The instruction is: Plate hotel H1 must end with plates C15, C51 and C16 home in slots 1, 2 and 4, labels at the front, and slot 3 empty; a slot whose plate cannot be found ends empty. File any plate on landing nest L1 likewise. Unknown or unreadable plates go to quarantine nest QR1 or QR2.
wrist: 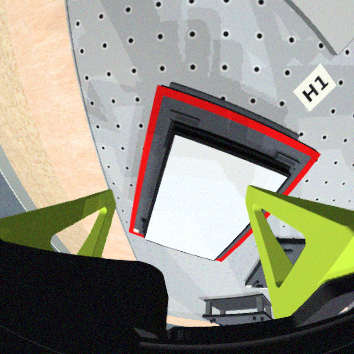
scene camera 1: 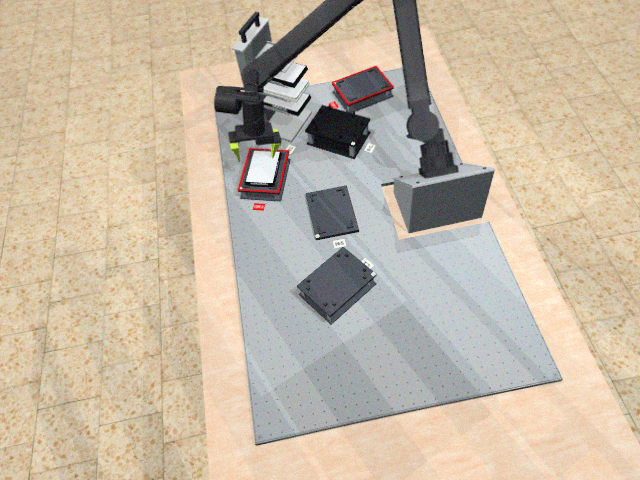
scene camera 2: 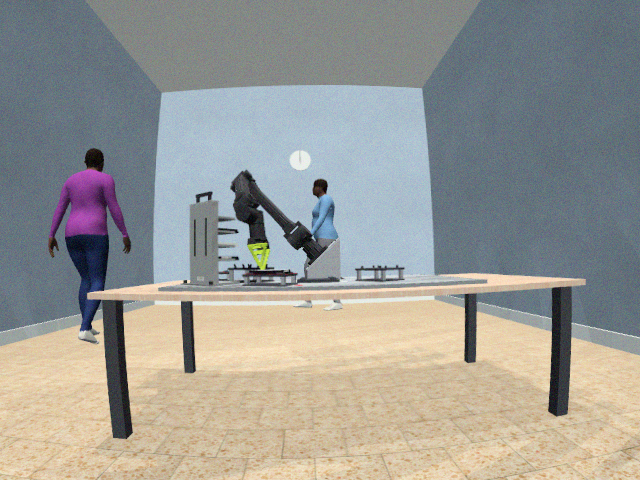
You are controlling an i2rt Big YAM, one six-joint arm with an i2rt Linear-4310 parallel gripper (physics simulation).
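Where they show: gripper, fingertip midpoint: (wrist: pixel 178 195) (scene camera 1: pixel 255 158) (scene camera 2: pixel 261 267); arm's base, link origin: (scene camera 1: pixel 438 173) (scene camera 2: pixel 319 256).
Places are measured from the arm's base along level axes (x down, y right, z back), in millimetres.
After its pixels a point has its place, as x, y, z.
The gripper (scene camera 1: pixel 255 159) @(45, 184, -488) (scene camera 2: pixel 262 268) @(45, 184, -488) (wrist: pixel 181 191) @(45, 184, -488) is open and empty, its yellow-green fingertips above and to either side of a plate. That plate (scene camera 1: pixel 262 167) @(53, 154, -472) (wrist: pixel 215 195) @(53, 182, -462), white on top with a black skirt, lies on a red-bordered raised nest (scene camera 1: pixel 258 191) @(68, 79, -490) (wrist: pixel 144 165) @(67, 191, -520). Its label is not readable; the nest's red tag (scene camera 1: pixel 258 206) @(107, 56, -498) is blurred. Hotel H1 (scene camera 1: pixel 258 38) @(-185, 415, -430) (scene camera 2: pixel 211 232) @(-84, 367, -495) is a tall grey panel with a handle. Its stacked shelves carry light plates (scene camera 1: pixel 285 88) @(-52, 353, -376), some with black edges; the arm partly hides them and I cannot read labels or tell each slot's contents.
Another red-bordered nest (scene camera 1: pixel 363 85) @(67, 459, -130) stands at the back, beside a black raised nest (scene camera 1: pixel 338 124) @(47, 280, -233). A low dark nest (scene camera 1: pixel 331 211) @(95, -6, -293) and a dark raised stand (scene camera 1: pixel 336 284) @(58, -263, -310) stand nearer. The robot base (scene camera 1: pixel 447 201) @(10, -90, 4) is at right. Two people (scene camera 2: pixel 87 206) (scene camera 2: pixel 324 214) are beyond the table.
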